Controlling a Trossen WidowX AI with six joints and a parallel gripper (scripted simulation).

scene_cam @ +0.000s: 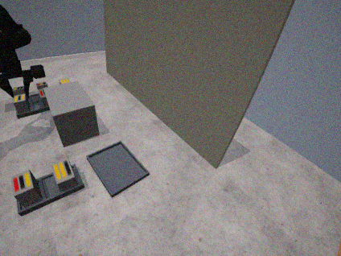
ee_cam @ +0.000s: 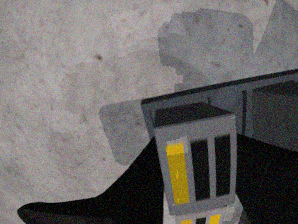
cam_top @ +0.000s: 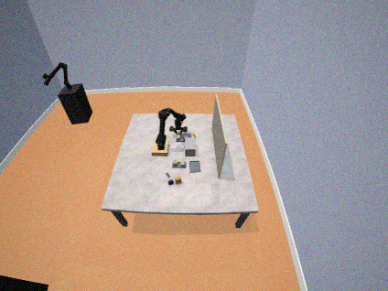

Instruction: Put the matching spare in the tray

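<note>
The flat grey tray lies 44 cm to the right of my gripper tip, 12 cm ahead of it and 2 cm below it. Round my gripper tip: mounted unit (22 cm to the right, 10 cm ahead, 3 cm above); grey-brown panel (35 cm ahead, 25 cm to the right, 21 cm above).
</note>
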